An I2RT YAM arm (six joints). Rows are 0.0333 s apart.
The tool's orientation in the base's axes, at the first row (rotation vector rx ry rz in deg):
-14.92, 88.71, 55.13
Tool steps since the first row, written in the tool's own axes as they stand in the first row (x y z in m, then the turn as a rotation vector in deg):
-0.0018, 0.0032, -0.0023, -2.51, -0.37, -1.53
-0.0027, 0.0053, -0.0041, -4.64, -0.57, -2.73
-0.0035, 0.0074, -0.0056, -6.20, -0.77, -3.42
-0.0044, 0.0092, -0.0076, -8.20, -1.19, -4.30
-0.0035, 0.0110, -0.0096, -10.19, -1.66, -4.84
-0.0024, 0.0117, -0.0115, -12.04, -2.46, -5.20
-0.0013, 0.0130, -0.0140, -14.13, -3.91, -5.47
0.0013, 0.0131, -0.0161, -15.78, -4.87, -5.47
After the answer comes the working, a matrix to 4 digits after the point.
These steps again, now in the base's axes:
-0.0033, -0.0002, 0.0028, -0.25, -2.18, 1.99
-0.0058, -0.0005, 0.0043, -0.46, -3.89, 3.74
-0.0080, -0.0005, 0.0058, -0.45, -5.04, 5.01
-0.0104, -0.0010, 0.0072, -0.32, -6.62, 6.57
-0.0132, -0.0010, 0.0070, 0.08, -7.99, 8.13
-0.0153, -0.0015, 0.0062, 0.80, -9.40, 9.44
-0.0182, -0.0020, 0.0055, 2.06, -11.23, 10.70
-0.0204, -0.0025, 0.0031, 3.08, -12.42, 11.78

The tool's axes in the first row as the columns of a matrix, in the base's axes (rounded; the answer above uses it unrounded):
-0.2420, -0.6542, 0.7166
0.3528, 0.6286, 0.6931
-0.9039, 0.4205, 0.0787

